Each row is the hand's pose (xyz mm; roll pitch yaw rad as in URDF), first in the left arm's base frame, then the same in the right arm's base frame.
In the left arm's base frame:
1: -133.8 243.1 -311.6 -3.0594 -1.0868 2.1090
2: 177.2 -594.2 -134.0 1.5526 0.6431 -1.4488
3: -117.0 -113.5 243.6 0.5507 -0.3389 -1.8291
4: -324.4 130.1 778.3 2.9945 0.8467 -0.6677
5: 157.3 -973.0 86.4 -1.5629 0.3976 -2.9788
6: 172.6 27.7 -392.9 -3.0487 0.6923 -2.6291
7: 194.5 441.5 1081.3 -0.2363 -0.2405 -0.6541
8: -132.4 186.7 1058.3 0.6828 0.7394 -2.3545
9: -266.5 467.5 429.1 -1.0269 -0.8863 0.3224
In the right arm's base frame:
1: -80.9 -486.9 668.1 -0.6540 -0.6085 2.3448
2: 351.1 69.2 90.7 -0.1726 0.5754 -0.1769
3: -45.5 171.2 631.6 -0.7495 0.0848 0.8179
4: -364.3 524.4 1033.9 0.2376 0.9190 -0.8651
5: 562.1 443.7 2.9 -2.3745 -0.7182 -0.3669
6: -21.5 -455.2 290.9 2.2603 -0.3020 -0.4112
7: -975.9 642.7 769.2 -0.6876 1.0559 1.5691
8: -615.8 743.7 949.5 -0.4841 -0.0980 -0.3518
9: -506.4 56.6 1042.4 -0.2590 0.2800 2.4859

